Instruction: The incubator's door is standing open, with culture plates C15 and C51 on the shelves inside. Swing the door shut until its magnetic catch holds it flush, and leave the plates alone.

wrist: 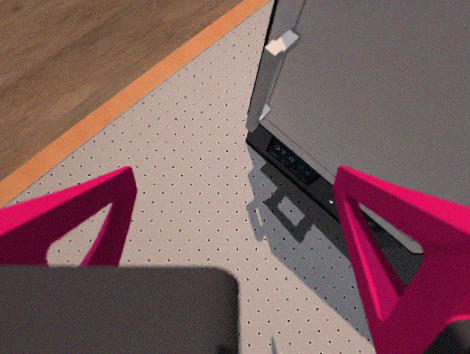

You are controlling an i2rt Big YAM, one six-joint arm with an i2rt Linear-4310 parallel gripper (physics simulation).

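Places are measured from the arm's base along level axes (x left, y back, z up), in millimetres.
Pixels of known places: gripper, fingertip midpoint: (234, 177).
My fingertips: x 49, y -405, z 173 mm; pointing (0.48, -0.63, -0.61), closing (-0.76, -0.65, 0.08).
Behind a point stands the place of what it marks.
The incubator's door (370, 90) {x 22, y -567, z 96 mm} is a large flat grey panel at the upper right. Its pale grey bar handle (262, 82) {x 108, y -530, z 62 mm} stands along the door's left side. The door's lower edge runs along the dark front base of the incubator (257, 134) {x 118, y -589, z -166 mm}; whether the door is flush cannot be told from this angle. My gripper (234, 177) {x 49, y -405, z 173 mm} is open with nothing between its magenta fingers. The left finger is over the board, apart from the handle; the right finger overlaps the door's lower edge and the base in view. Plates C15 and C51 do not show.
A small dark display (292, 160) {x 38, y -586, z -153 mm} sits on the base. The pale perforated board (200, 150) {x 193, y -513, z -231 mm} lies below, with an orange edge strip (100, 122) and brown wood (75, 55) at the upper left. Shadows of the door and handle fall on the board. A dark block covers the lower left.
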